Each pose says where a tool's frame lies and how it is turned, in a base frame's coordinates. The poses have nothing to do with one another.
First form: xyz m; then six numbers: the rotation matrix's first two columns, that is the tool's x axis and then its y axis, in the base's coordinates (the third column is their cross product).
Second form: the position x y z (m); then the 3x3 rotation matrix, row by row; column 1 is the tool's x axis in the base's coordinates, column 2 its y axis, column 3 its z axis. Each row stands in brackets. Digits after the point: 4 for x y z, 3 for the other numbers.
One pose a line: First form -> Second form
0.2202, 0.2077, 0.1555, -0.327, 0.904, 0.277, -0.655, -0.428, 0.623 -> [0.2202, 0.2077, 0.1555], [[-0.327, -0.655, 0.682], [0.904, -0.428, 0.022], [0.277, 0.623, 0.732]]
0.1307, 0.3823, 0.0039, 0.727, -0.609, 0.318, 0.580, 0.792, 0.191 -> [0.1307, 0.3823, 0.0039], [[0.727, 0.580, -0.368], [-0.609, 0.792, 0.046], [0.318, 0.191, 0.929]]
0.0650, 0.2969, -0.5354, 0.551, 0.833, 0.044, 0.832, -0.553, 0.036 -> [0.0650, 0.2969, -0.5354], [[0.551, 0.832, 0.054], [0.833, -0.553, 0.017], [0.044, 0.036, -0.998]]
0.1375, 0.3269, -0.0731, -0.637, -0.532, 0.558, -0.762, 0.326, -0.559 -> [0.1375, 0.3269, -0.0731], [[-0.637, -0.762, 0.115], [-0.532, 0.326, -0.781], [0.558, -0.559, -0.613]]
